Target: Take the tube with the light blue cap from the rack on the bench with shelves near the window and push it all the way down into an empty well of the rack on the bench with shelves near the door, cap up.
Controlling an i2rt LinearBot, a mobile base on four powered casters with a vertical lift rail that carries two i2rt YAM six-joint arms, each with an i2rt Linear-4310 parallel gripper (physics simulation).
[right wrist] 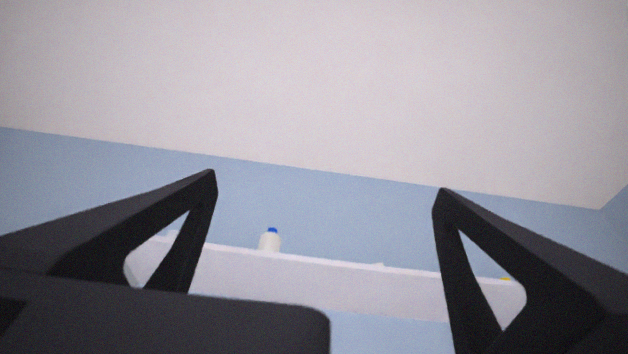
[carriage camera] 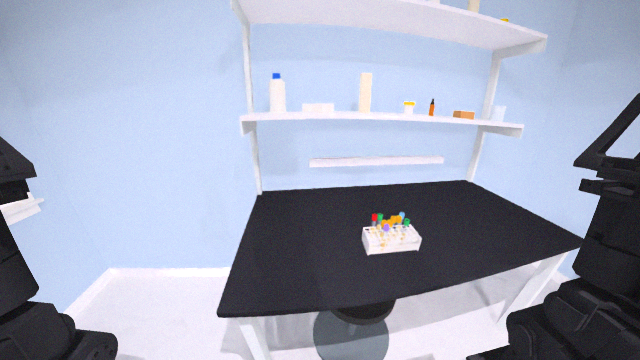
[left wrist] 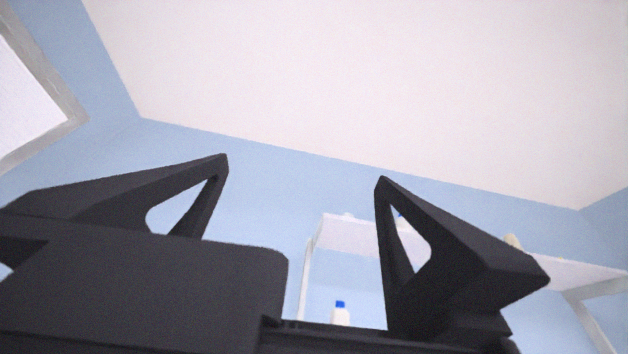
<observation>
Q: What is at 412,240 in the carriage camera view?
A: A white tube rack.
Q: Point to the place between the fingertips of my right gripper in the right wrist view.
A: At 325,190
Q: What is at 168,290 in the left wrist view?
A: My left gripper.
</observation>
